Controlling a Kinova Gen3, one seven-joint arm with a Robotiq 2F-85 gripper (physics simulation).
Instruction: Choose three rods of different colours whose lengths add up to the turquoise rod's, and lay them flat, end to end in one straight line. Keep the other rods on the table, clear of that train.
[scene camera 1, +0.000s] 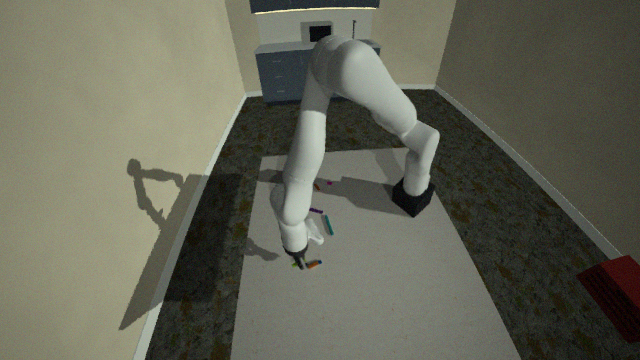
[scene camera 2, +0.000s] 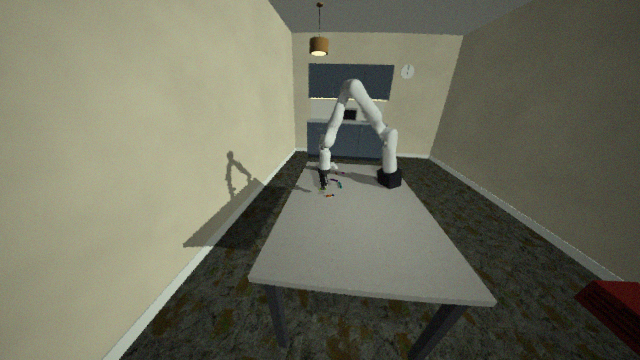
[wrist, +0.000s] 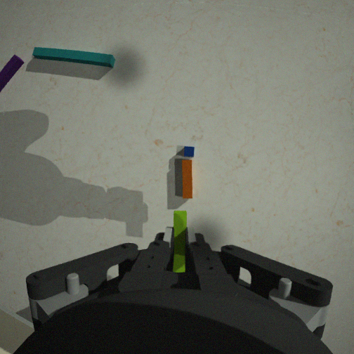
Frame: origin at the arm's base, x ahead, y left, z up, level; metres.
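Seen in the pictures: gripper, fingertip midpoint: (scene camera 1: 299, 263) (scene camera 2: 322, 189); arm's base, origin of the base link: (scene camera 1: 414, 186) (scene camera 2: 389, 170).
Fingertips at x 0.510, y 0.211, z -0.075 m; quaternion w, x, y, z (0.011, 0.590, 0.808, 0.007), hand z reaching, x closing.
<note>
Pixels of each thing's top centre, then the offset from my fingertips to it. Level surfaces: height alone.
- orange rod, middle of its top: (scene camera 1: 312, 264) (scene camera 2: 329, 195) dx -0.046, dy -0.008, dz -0.046 m
- small blue rod, middle of its top: (scene camera 1: 319, 261) dx -0.074, dy -0.016, dz -0.046 m
- turquoise rod, middle of its top: (scene camera 1: 329, 224) (scene camera 2: 340, 184) dx -0.137, dy -0.176, dz -0.046 m
- purple rod, middle of its top: (scene camera 1: 316, 210) (scene camera 2: 334, 179) dx -0.094, dy -0.261, dz -0.046 m
- magenta rod, middle of its top: (scene camera 1: 329, 182) (scene camera 2: 343, 172) dx -0.184, dy -0.422, dz -0.046 m
- orange-brown rod, middle of its top: (scene camera 1: 316, 186) dx -0.118, dy -0.407, dz -0.046 m
- table, its level: dz -0.056 m
My gripper (scene camera 1: 300, 265) (scene camera 2: 323, 186) (wrist: 179, 238) is shut on the lime green rod (wrist: 180, 250), holding it a little above the table. In the wrist view the lime rod points roughly along the line of the orange rod (scene camera 1: 313, 265) (scene camera 2: 328, 195) (wrist: 187, 179), slightly left of it and apart from its near end. The small blue rod (scene camera 1: 320, 262) (wrist: 189, 151) lies at the orange rod's far end, roughly in line, close to it; whether they touch is unclear. The turquoise rod (scene camera 1: 329, 225) (scene camera 2: 340, 185) (wrist: 74, 56) lies apart, towards the upper left in the wrist view.
A purple rod (scene camera 1: 316, 210) (scene camera 2: 334, 180) (wrist: 9, 71) lies near the turquoise rod. A magenta rod (scene camera 1: 329, 183) (scene camera 2: 342, 173) and an orange-brown rod (scene camera 1: 317, 187) lie farther back on the table (scene camera 1: 380, 290) (scene camera 2: 360, 240). The arm's black base (scene camera 1: 413, 199) (scene camera 2: 389, 178) stands at the right.
</note>
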